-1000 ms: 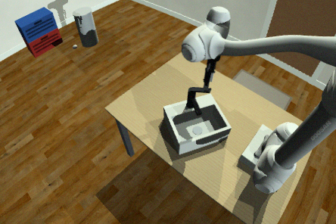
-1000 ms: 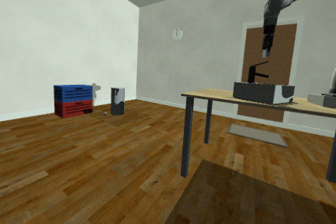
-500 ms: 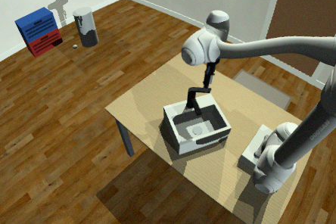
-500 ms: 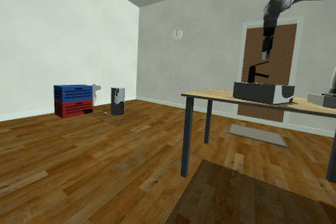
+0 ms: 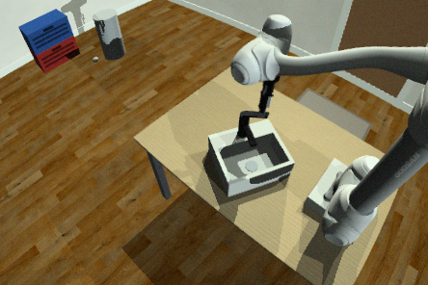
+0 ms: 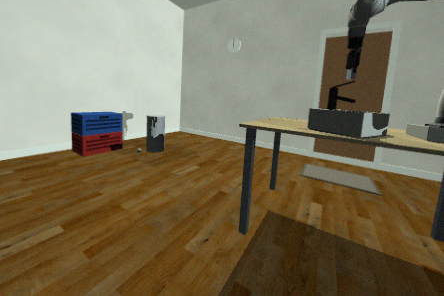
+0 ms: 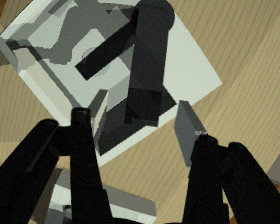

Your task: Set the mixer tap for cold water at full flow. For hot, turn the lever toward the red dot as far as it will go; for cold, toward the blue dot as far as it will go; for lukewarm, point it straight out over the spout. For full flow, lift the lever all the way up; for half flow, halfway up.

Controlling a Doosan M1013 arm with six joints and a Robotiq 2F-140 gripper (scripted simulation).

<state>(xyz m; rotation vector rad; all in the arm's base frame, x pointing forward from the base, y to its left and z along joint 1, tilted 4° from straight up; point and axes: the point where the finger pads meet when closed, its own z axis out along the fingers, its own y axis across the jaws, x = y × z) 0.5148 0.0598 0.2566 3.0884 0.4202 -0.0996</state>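
Now: hand 60 mm above the lever, 30 mm short of it and 10 mm to the right of it. From my hand the other things lie so: white sink basin (310 mm below, 80 mm to the left, 20 mm behind).
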